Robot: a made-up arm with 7 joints. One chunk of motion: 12 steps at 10 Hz.
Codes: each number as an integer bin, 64 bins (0 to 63) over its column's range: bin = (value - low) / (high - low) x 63, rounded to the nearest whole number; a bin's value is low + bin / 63 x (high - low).
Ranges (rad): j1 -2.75..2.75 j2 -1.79..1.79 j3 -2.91..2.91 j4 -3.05..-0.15 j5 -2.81..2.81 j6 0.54..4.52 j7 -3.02..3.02
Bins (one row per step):
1: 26 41 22 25 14 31 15
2: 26 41 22 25 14 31 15
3: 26 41 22 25 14 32 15
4: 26 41 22 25 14 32 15
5: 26 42 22 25 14 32 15
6: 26 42 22 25 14 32 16
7: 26 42 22 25 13 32 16
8: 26 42 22 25 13 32 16
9: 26 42 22 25 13 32 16
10: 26 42 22 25 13 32 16
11: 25 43 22 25 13 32 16
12: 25 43 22 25 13 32 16
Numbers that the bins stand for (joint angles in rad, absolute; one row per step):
1: -0.4802 0.5398 -0.8776 -1.8992 -1.5611 2.4984 -1.5819
2: -0.4802 0.5398 -0.8776 -1.8992 -1.5611 2.4984 -1.5819
3: -0.4802 0.5398 -0.8776 -1.8992 -1.5611 2.5616 -1.5819
4: -0.4802 0.5398 -0.8776 -1.8992 -1.5611 2.5616 -1.5819
5: -0.4802 0.5967 -0.8776 -1.8992 -1.5611 2.5616 -1.5819
6: -0.4802 0.5967 -0.8776 -1.8992 -1.5611 2.5616 -1.4860
7: -0.4802 0.5967 -0.8776 -1.8992 -1.6503 2.5616 -1.4860
8: -0.4802 0.5967 -0.8776 -1.8992 -1.6503 2.5616 -1.4860
9: -0.4802 0.5967 -0.8776 -1.8992 -1.6503 2.5616 -1.4860
10: -0.4802 0.5967 -0.8776 -1.8992 -1.6503 2.5616 -1.4860
11: -0.5675 0.6535 -0.8776 -1.8992 -1.6503 2.5616 -1.4860
12: -0.5675 0.6535 -0.8776 -1.8992 -1.6503 2.5616 -1.4860

